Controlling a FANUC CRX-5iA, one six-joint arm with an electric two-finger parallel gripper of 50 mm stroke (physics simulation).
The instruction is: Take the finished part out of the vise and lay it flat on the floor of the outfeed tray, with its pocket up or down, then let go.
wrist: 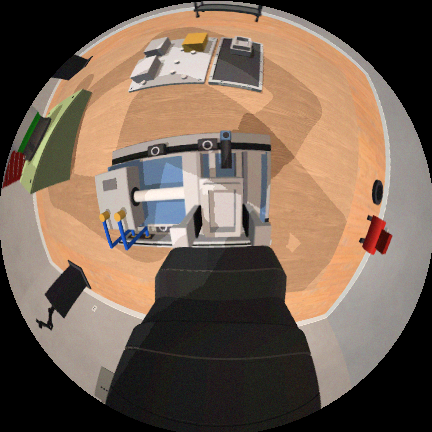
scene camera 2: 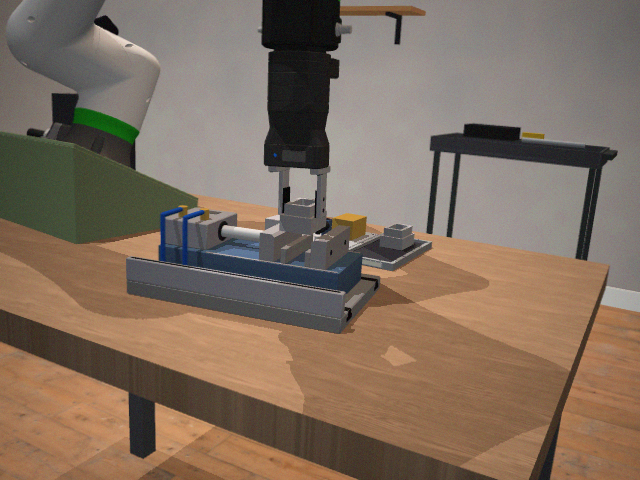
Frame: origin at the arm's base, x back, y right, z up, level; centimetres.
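Where they show: gripper, between the fingertips: [wrist: 221, 213] [scene camera 2: 301, 215]; arm's base, origin of its link: [scene camera 2: 92, 163].
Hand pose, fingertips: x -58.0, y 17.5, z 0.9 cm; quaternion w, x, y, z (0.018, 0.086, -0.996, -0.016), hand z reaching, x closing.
Things, the pixels of their top centre, and the offset from my fingertips. "spot": a spot on its surface instead.
- finished part, centre of its top: [wrist: 221, 211] [scene camera 2: 304, 202] dy -0.8, dx +0.1, dz +1.6 cm
- vise, centre of its top: [wrist: 168, 200] [scene camera 2: 260, 222] dy -0.2, dx +6.4, dz -1.9 cm
- grey pocketed part, centre of its top: [scene camera 2: 398, 226] [wrist: 241, 40] dy -35.7, dx +0.0, dz -7.7 cm
- light plate, centre of its top: [wrist: 172, 56] dy -31.4, dx +14.4, dz -11.0 cm
- yellow block, centre of its top: [scene camera 2: 349, 217] [wrist: 194, 37] dy -35.8, dx +9.9, dz -7.4 cm
- blue nozzle, a spot on its surface: [wrist: 226, 150] spot: dy -6.8, dx +0.3, dz -2.2 cm
My gripper [scene camera 2: 301, 207] [wrist: 221, 213] is shut on the finished part [scene camera 2: 298, 223] [wrist: 223, 209], a light grey stepped block with a rectangular pocket that faces up. The fingers hold it by two opposite sides, and it looks level. In the scene view the part is raised, with its lower body at or above the tops of the jaws of the vise [scene camera 2: 248, 262] [wrist: 162, 175]; its underside is partly hidden. The outfeed tray [scene camera 2: 381, 251] [wrist: 240, 70], with a dark floor and light rim, lies behind the vise. Another grey pocketed part [scene camera 2: 397, 238] [wrist: 242, 44] stands at its far end, pocket up.
A light plate [wrist: 187, 67] beside the tray bears a yellow block [scene camera 2: 350, 226] [wrist: 195, 42] and two grey blocks [wrist: 157, 46] [wrist: 145, 69]. A blue nozzle [wrist: 226, 150] stands beside the vise jaws. Blue hoses [scene camera 2: 185, 237] [wrist: 125, 235] rise at the vise's left end. A green sloped block [scene camera 2: 77, 191] [wrist: 60, 150] stands left.
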